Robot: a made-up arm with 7 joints.
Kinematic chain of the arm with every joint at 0, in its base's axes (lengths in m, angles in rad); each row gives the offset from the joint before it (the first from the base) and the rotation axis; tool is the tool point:
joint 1: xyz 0 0 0.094 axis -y
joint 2: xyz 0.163 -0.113 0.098 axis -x
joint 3: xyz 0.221 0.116 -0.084 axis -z
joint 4: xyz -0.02 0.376 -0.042 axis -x
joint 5: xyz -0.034 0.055 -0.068 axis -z
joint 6: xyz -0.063 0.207 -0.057 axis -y
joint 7: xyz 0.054 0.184 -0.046 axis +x
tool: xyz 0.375 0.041 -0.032
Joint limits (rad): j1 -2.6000..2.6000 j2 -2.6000..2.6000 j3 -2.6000..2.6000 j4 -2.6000..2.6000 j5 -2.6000..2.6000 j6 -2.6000..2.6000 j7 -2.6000..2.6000
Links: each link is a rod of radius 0.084 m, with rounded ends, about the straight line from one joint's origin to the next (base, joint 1, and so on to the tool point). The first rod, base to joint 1, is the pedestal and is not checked.
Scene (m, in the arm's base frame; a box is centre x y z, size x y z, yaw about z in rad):
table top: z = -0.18
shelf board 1: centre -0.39 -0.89 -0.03 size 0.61 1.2 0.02 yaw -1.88
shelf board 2: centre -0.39 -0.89 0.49 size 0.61 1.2 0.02 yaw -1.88
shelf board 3: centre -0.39 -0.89 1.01 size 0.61 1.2 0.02 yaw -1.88
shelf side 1: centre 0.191 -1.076 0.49 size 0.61 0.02 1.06 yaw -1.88
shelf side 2: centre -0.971 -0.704 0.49 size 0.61 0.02 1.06 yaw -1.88
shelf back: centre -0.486 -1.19 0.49 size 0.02 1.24 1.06 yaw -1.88
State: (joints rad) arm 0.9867 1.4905 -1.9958 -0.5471 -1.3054 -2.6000 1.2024
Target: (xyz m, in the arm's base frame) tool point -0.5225 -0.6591 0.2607
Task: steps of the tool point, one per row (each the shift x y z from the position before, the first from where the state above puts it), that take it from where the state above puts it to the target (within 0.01 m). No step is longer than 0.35 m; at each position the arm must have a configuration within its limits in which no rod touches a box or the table.
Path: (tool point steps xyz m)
1: -0.2192 0.2113 -0.0151
2: -0.1378 0.2435 -0.0924
3: -0.0490 0.2235 -0.1584
4: 0.0253 0.1583 -0.1987
5: -0.0431 -0.1907 0.0576
6: 0.0124 -0.2141 0.0229
7: 0.0766 -0.2122 -0.0131
8: 0.1405 -0.1821 -0.0457

